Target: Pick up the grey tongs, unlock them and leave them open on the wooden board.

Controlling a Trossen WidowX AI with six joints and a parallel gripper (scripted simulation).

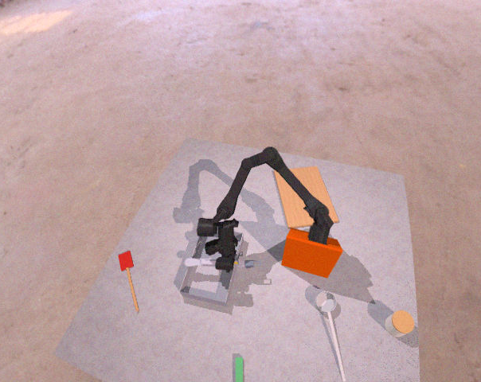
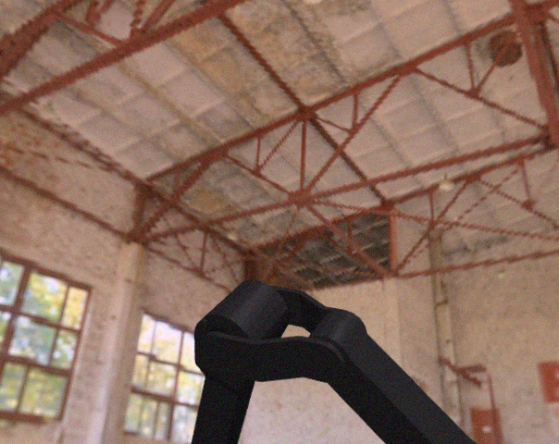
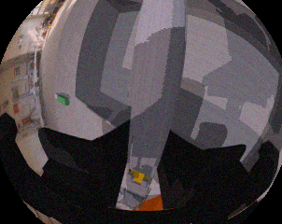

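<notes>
Now: the yellow lock piece 30 mm to the right of my gripper tip, 30 mm above it and 20 mm behind it. The rest, counted from my gripper tip: red spatula 400 mm ahead, 150 mm to the left, 50 mm below; green object 370 mm to the left, 180 mm behind, 50 mm below; roasting tin 70 mm ahead, 30 mm below, 20 mm to the right.
</notes>
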